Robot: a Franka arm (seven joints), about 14 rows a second.
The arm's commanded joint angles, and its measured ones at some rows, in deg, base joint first. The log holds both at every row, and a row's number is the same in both.
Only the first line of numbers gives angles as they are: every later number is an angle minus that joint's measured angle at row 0.
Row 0, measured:
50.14, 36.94, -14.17, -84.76, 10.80, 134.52, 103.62
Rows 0 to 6, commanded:
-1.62, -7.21, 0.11, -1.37, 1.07, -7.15, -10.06
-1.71, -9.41, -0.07, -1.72, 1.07, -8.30, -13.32
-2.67, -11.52, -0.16, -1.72, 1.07, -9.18, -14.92
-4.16, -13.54, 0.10, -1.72, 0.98, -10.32, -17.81
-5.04, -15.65, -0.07, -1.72, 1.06, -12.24, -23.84
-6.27, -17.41, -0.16, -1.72, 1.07, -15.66, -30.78
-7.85, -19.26, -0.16, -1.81, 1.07, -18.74, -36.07
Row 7, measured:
-5.42, -14.90, -0.41, 0.03, 0.06, -14.09, -26.06
